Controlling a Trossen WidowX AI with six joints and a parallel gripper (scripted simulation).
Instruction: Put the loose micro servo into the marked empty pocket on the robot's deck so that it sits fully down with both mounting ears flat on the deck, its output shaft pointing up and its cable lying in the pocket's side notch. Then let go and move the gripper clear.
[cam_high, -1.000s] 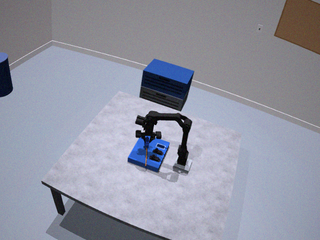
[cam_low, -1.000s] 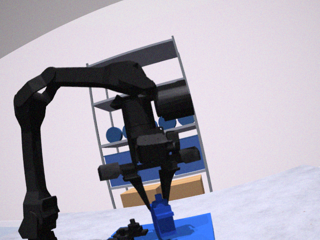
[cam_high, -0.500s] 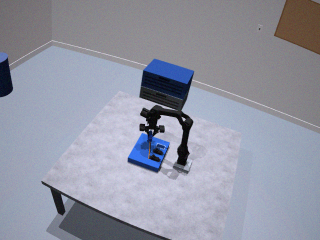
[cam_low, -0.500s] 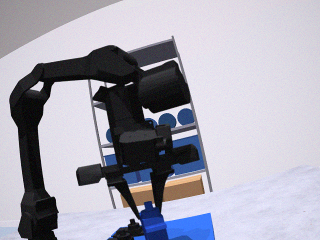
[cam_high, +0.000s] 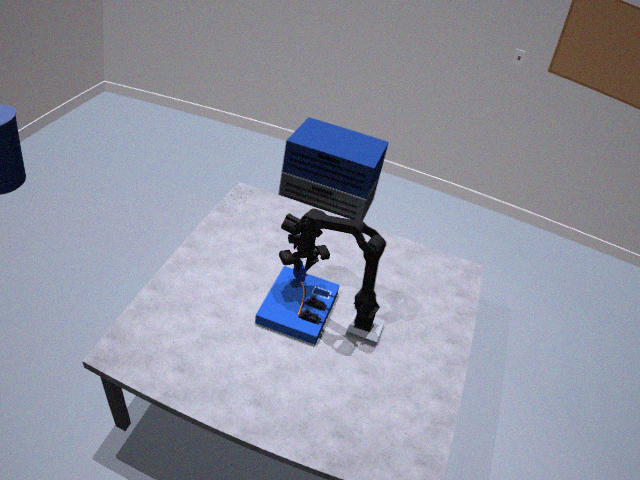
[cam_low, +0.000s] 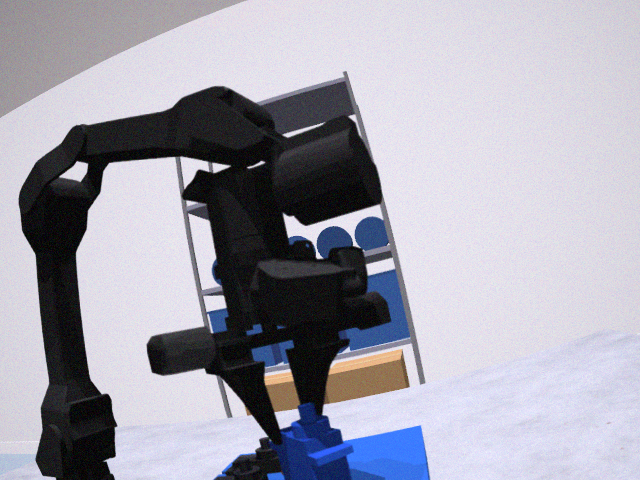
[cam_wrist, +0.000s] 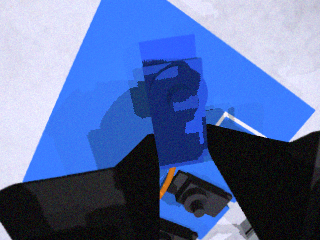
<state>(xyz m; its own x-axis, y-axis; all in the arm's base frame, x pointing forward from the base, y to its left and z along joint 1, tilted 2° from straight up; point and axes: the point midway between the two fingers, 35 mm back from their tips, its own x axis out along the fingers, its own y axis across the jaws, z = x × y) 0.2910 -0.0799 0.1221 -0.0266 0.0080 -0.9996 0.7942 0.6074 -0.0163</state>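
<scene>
Right now my gripper tip is 100 mm above the blue deck, 70 mm to the right of it and 20 mm short of it.
</scene>
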